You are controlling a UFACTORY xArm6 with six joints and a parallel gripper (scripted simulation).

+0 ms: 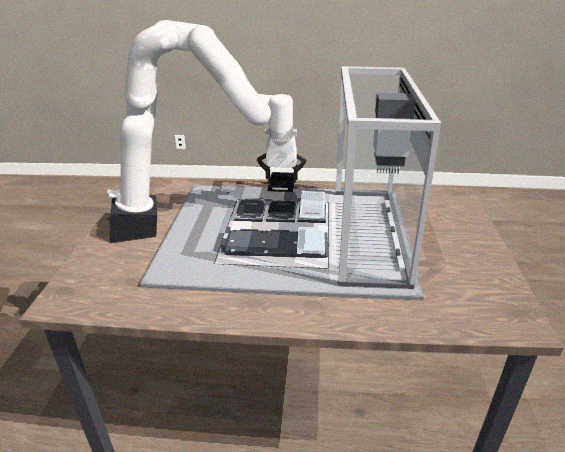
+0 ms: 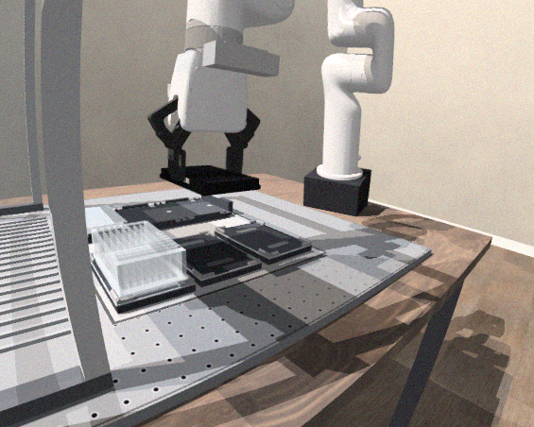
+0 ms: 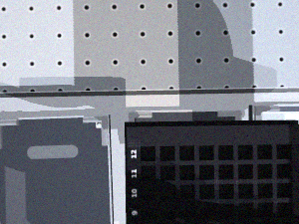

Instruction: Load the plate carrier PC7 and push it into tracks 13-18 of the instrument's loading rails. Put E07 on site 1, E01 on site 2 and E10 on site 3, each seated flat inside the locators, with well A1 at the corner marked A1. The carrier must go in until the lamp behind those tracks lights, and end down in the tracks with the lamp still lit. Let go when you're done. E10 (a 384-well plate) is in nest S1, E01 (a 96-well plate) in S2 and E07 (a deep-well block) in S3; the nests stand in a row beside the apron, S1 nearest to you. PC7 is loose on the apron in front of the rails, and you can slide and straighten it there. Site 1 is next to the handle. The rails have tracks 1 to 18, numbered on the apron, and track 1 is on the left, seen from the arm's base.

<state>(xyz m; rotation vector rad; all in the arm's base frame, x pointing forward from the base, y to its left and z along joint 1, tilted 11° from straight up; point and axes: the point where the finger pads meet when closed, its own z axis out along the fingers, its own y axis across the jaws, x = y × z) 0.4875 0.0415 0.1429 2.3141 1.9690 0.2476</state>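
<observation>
The dark carrier PC7 is 210 mm to the right of my hand, 120 mm below it and 30 mm behind it. Also, from my hand: nest S2 (130 mm below); black 96-well plate E01 (10 mm below); corner mark (120 mm below, 60 mm to the right, 50 mm behind).
</observation>
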